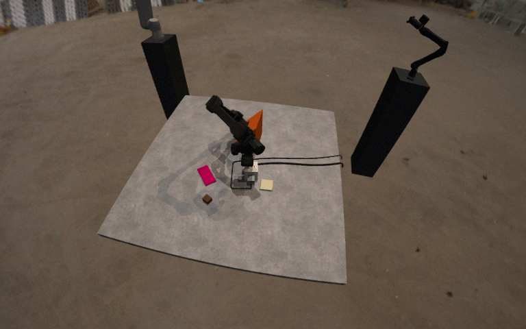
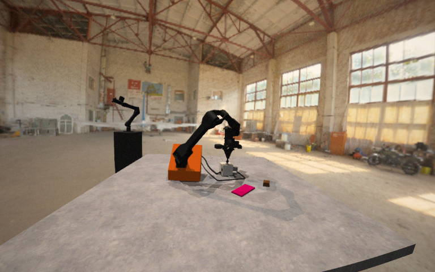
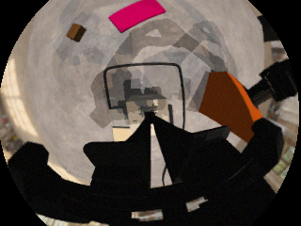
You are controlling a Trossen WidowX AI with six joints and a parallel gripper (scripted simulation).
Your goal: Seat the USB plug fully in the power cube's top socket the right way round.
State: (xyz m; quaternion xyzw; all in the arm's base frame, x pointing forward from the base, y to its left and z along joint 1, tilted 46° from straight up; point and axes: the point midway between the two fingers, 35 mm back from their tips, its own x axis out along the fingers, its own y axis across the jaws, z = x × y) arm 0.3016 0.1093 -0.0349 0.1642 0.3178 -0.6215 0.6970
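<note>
Now: gripper tip 2 cm above the black USB plug. The rest, counted from my gripper tip: pink flat card (7 cm ahead, 24 cm to the right, 12 cm below); then cream square tile (5 cm ahead, 13 cm to the left, 11 cm below); then small brown block (23 cm ahead, 17 cm to the right, 11 cm below).
</note>
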